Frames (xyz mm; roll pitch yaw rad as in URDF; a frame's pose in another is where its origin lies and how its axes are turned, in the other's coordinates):
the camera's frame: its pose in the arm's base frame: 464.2 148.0 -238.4 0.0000 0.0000 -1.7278
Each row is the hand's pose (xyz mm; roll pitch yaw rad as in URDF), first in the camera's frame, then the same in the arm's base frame.
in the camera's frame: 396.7 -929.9 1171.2 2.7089 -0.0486 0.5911
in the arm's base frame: -516.3 -98.4 932.8 2.7089 -0.0486 -1.1367
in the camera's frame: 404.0 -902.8 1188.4 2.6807 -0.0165 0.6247
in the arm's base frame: -490.7 -109.9 950.0 2.6807 -0.0165 -1.1031
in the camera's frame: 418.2 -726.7 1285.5 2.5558 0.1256 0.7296
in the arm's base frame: -319.0 -151.4 1047.1 2.5558 0.1256 -0.9982
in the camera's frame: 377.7 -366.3 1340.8 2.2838 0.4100 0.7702
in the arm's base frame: 43.3 -167.8 1102.4 2.2838 0.4100 -0.9576
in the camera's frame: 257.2 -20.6 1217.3 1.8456 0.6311 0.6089
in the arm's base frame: 403.6 -102.8 978.9 1.8456 0.6311 -1.1189
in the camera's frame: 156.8 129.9 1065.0 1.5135 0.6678 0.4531
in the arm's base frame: 568.0 -27.2 826.6 1.5135 0.6678 -1.2747
